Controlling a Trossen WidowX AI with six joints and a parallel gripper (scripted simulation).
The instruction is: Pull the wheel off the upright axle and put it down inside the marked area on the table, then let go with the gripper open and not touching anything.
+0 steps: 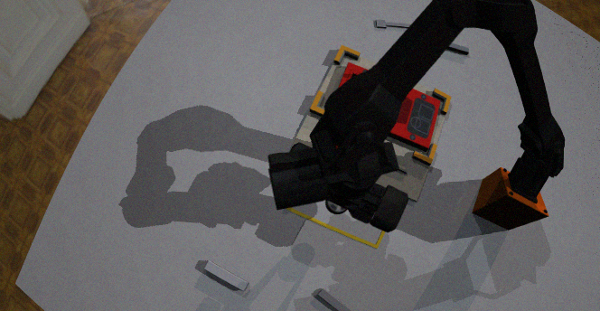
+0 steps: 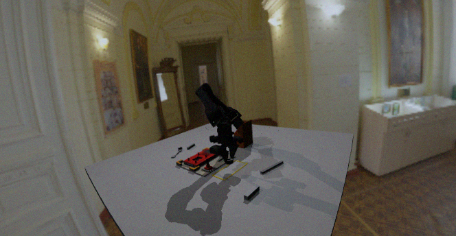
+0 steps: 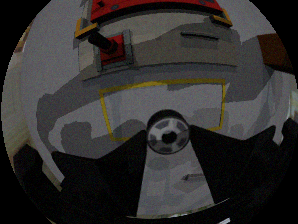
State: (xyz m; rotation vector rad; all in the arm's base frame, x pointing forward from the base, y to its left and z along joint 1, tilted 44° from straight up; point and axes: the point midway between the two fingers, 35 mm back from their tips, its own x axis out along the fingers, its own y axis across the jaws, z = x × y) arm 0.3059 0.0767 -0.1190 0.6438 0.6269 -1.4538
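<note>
Right now the grey wheel is right at my gripper tip.
</note>
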